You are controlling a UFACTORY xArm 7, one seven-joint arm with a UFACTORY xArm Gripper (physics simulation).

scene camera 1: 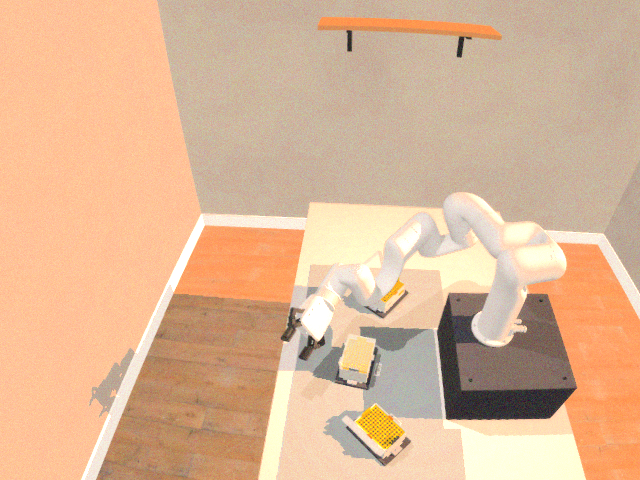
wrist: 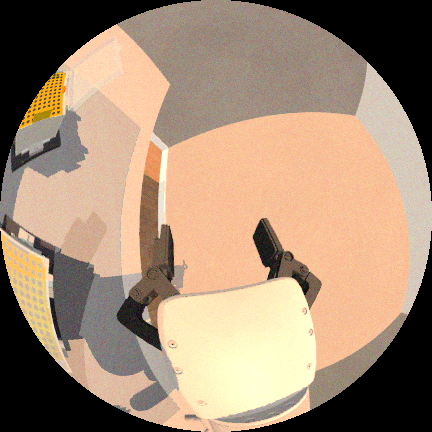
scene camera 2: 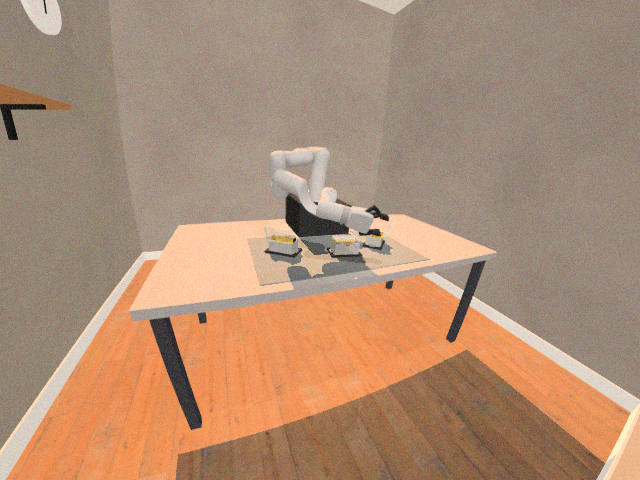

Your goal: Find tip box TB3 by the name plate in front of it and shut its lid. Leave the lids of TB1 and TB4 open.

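Pixels of known places: gripper, fingertip midpoint: (scene camera 1: pixel 293 350) (wrist: pixel 215 230) (scene camera 2: pixel 384 226); arm's base at its link origin: (scene camera 1: pixel 492 328) (scene camera 2: pixel 315 200).
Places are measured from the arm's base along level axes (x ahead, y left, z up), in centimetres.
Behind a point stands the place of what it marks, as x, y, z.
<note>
Three tip boxes with yellow racks stand on the mat; their name plates are too small to read. The middle box (scene camera 1: pixel 357 356) {38.2, 6.7, -11.3} (scene camera 2: pixel 345 246) {42.5, 3.3, -12.9} (wrist: pixel 27 295) has its clear lid down over its rack, which looks paler. The box at the bottom of scene camera 1 (scene camera 1: pixel 381 428) {29.0, 27.8, -13.4} (scene camera 2: pixel 374 240) {34.4, 24.2, -15.0} (wrist: pixel 47 100) has its lid open. The box at the back (scene camera 1: pixel 392 295) (scene camera 2: pixel 283 245) is partly behind the arm in scene camera 1; its lid stands open. My gripper (scene camera 1: pixel 297 345) {55.2, 14.6, -0.3} (scene camera 2: pixel 379 224) {55.2, 14.6, -0.3} (wrist: pixel 215 230) {55.2, 14.6, -0.3} is open and empty, to the left of the middle box in scene camera 1, apart from it.
The mat (scene camera 1: pixel 310 439) {47.9, 31.7, -19.1} (scene camera 2: pixel 268 271) {51.3, -33.6, -19.1} lies on the table (scene camera 1: pixel 341 232) {52.2, -59.2, -19.4} (scene camera 2: pixel 206 258) {34.3, -60.1, -19.3}. The black robot base (scene camera 1: pixel 511 366) {-4.4, 12.1, -0.5} stands right of the mat in scene camera 1. My arm reaches over the back box. A wall shelf (scene camera 1: pixel 408 25) hangs above.
</note>
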